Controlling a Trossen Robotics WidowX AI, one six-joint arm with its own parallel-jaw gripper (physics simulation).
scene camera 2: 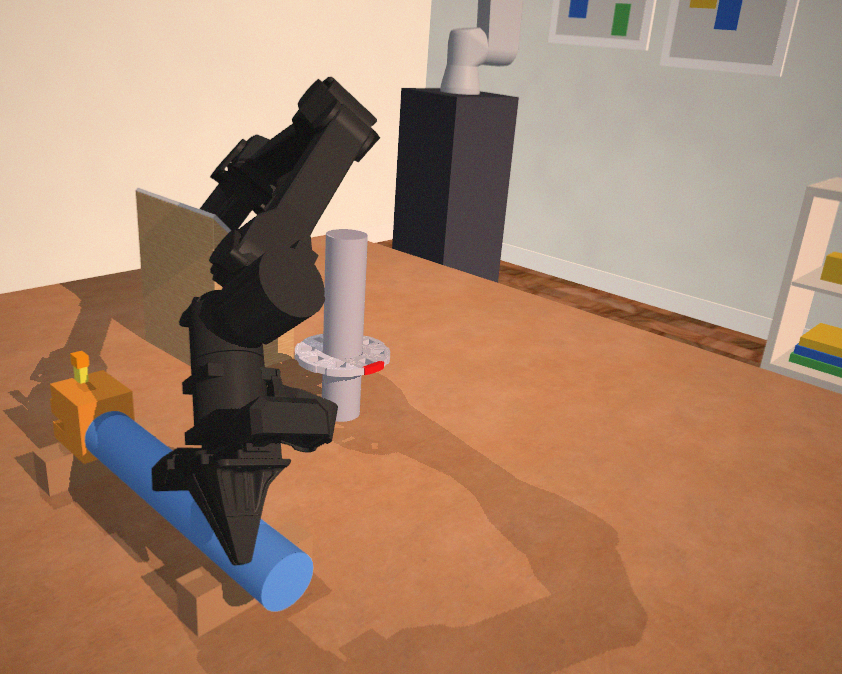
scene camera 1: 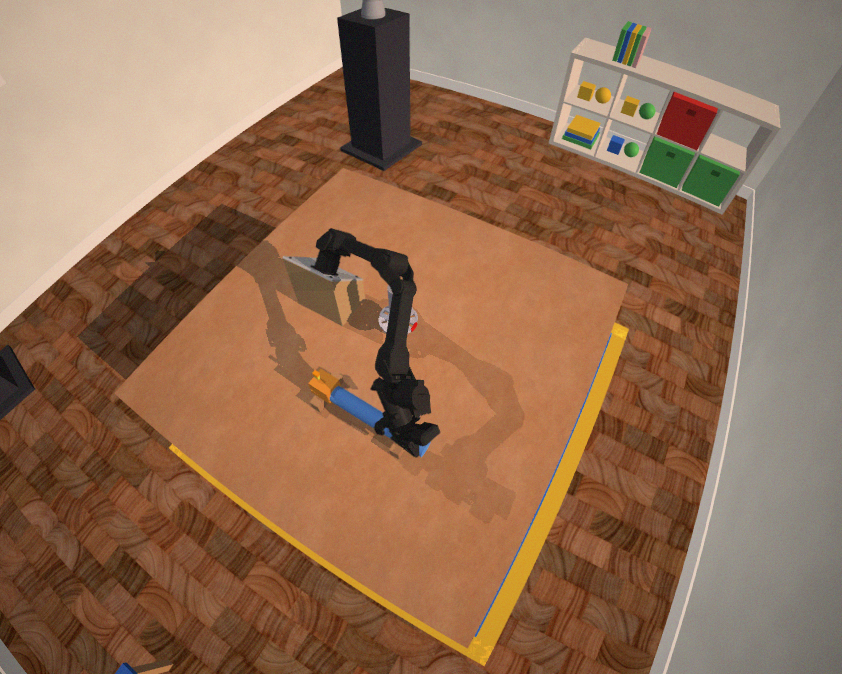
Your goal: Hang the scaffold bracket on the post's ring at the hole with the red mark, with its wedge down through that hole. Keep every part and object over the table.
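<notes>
The scaffold bracket is a blue tube with an orange head at its far end. It lies flat on the table. My gripper points down over the tube's near end. Its fingers are shut to a single point in front of the tube, with nothing between them. The grey post stands behind the arm. Its ring has a red mark on the right side. The post is mostly hidden by the arm in scene camera 1.
A tan upright panel stands by the arm's base. A low brown block sits under the tube's near end. A black pedestal and a shelf unit stand off the table. The table's yellow edge runs along the right.
</notes>
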